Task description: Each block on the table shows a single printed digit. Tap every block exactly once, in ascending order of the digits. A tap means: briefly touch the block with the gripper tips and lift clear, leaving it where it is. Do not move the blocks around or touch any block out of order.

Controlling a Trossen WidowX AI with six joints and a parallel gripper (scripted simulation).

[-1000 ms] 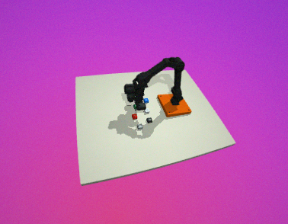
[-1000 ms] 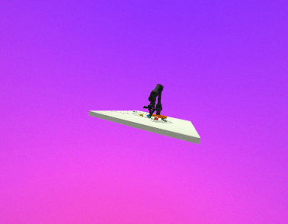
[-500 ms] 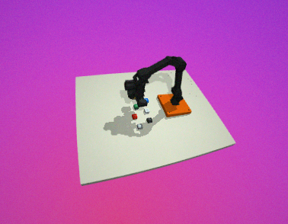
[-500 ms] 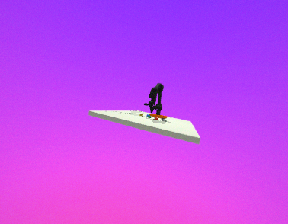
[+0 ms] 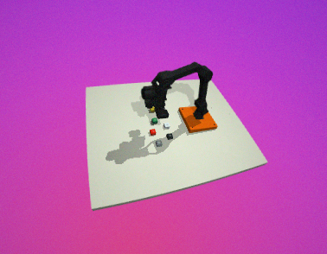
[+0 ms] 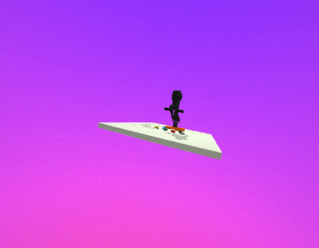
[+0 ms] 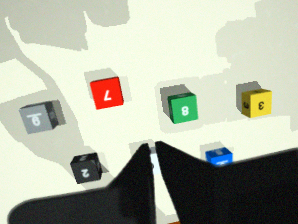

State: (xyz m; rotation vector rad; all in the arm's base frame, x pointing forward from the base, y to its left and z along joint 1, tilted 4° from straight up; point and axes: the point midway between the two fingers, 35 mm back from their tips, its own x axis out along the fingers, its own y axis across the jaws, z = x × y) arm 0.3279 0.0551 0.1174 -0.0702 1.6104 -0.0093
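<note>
Now: gripper tip 130 mm to the right of the grey block and 110 mm above it. The rest, counted from my gripper tip: red block 110 mm below, 40 mm to the left, 20 mm ahead; then green block 110 mm below, 50 mm to the right, 10 mm behind; then white block 110 mm below, 80 mm behind.
</note>
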